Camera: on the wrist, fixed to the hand. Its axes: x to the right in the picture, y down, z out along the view.
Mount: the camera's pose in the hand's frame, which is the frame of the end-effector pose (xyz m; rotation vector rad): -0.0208 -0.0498 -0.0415 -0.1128 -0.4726 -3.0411
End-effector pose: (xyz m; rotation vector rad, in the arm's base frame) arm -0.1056 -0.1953 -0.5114 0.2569 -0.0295 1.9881
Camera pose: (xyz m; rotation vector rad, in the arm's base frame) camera -0.0593 -0.1873 -0.5607 0.2619 -0.0147 -1.1030
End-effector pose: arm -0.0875 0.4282 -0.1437 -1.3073 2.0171 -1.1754
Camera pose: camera -0.0843 0.4546 -0.0810 2.1364 1.2257 0.3715
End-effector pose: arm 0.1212 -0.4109 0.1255 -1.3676 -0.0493 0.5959
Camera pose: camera 0.1373 -0.4611 0.1686 0.0475 -1.9928 -1.6805
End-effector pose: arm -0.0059 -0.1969 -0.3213 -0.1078 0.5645 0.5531
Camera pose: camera -0.0142 -0.2591 -0.3477 -0.6924 -0.5076 -2.3046
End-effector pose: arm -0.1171 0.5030 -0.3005 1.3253 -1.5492 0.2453
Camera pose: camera -0.0563 0.5264 -0.3203 1.9968 1.3556 -1.8898
